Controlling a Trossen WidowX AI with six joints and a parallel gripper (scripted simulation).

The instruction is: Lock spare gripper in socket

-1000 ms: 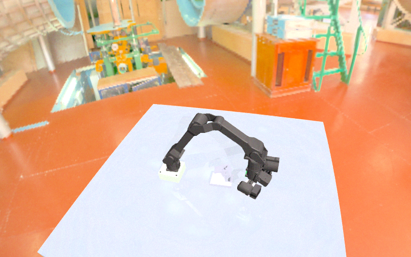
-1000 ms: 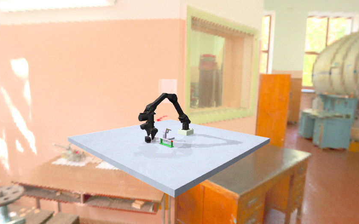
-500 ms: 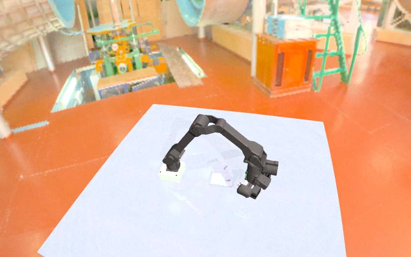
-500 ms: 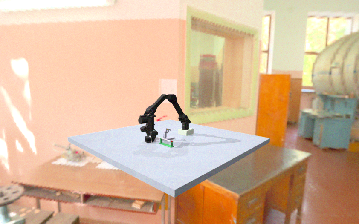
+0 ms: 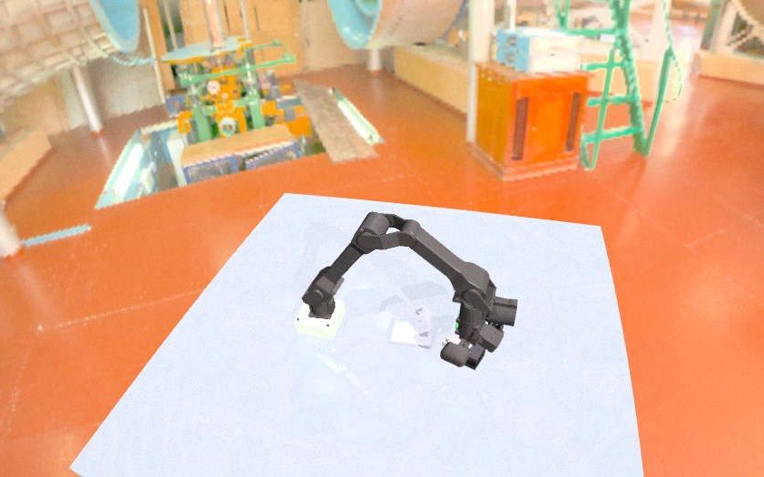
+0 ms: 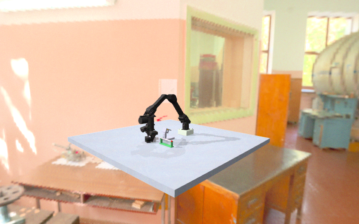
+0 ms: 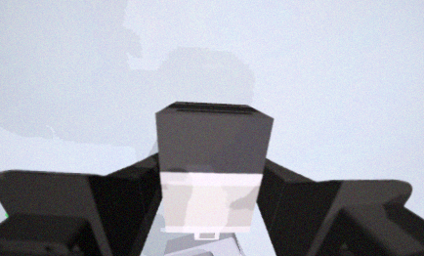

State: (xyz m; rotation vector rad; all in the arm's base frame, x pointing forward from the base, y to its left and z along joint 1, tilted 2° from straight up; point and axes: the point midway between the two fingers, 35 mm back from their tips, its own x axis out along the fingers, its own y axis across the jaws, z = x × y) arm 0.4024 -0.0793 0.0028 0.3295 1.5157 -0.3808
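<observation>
My gripper tip is now 14 cm past the mount, 6 cm to the right of it and 4 cm below it. Round my gripper tip: spare gripper (1 cm behind, 1 cm to the left, 2 cm above); then green cradle (1 cm behind, 16 cm to the left, 2 cm above).
</observation>
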